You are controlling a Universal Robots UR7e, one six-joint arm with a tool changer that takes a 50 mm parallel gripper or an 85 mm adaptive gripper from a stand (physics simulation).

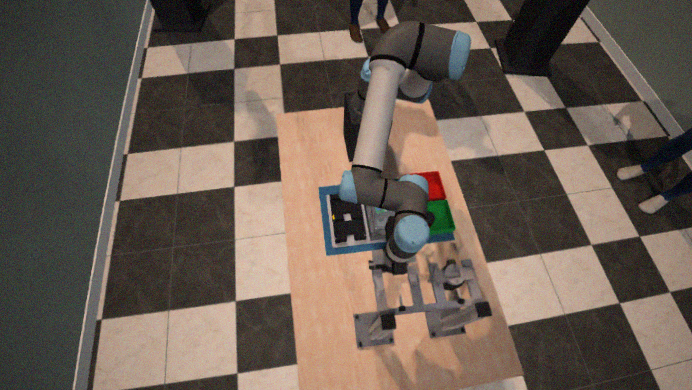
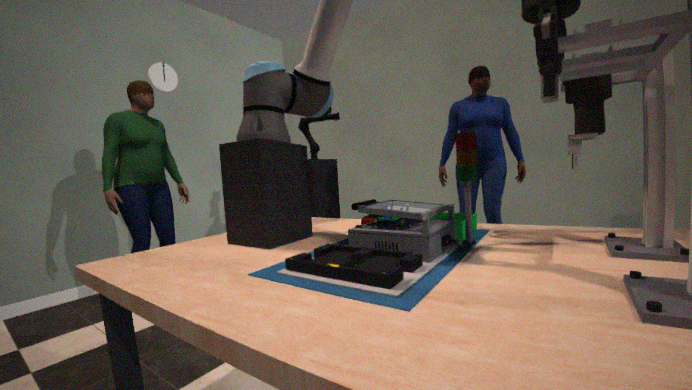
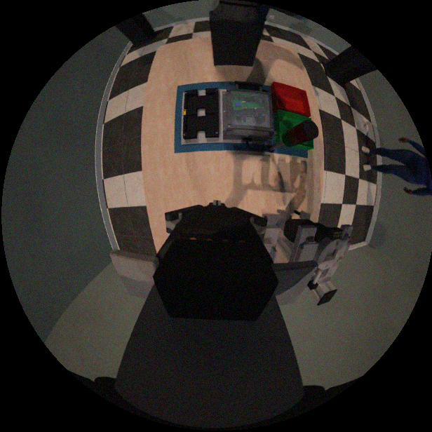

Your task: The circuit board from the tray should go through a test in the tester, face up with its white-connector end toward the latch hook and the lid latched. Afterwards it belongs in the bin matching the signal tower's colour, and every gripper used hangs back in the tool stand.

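Frame: origin at the arm's base, x ahead, y left, z up, level; centimetres.
Seen in the pictures: arm's base at its link origin: [image 2: 263,144].
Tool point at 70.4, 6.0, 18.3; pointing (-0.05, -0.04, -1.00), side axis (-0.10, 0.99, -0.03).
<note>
Offsets run from my tool point to a thing's middle, as dx, dy, dz. "pt": to the spot under its first point.
The black adaptive gripper [image 2: 549,95] [image 3: 216,203] is on the arm beside the tool stand [image 1: 421,307] [image 2: 652,165]; its fingertips look together and empty. The green circuit board [image 3: 242,102] lies in the grey tester [image 1: 376,227] [image 2: 368,240] under the clear lid @[-30.7, +4.6, -36.0] [image 2: 407,207]. The lid lies over it roughly level, with a gap at its side; I cannot tell if it is latched or which way the connector faces. The black tray @[pt -25.3, -12.0, -44.3] [image 1: 348,228] [image 2: 345,270] [image 3: 201,121] shows no board. The signal tower @[pt -20.3, +14.3, -25.9] [image 2: 466,157] [image 3: 302,133] has red and green segments; none looks clearly lit.
The parallel gripper [image 1: 452,274] [image 2: 589,107] hangs in the stand's other bay. A red bin @[-46.5, +22.2, -43.6] [image 1: 435,185] [image 3: 291,98] and a green bin @[-31.7, +24.7, -43.6] [image 1: 442,218] [image 2: 460,227] stand beside the tester, on the blue mat's side. Two people stand beyond the table.
</note>
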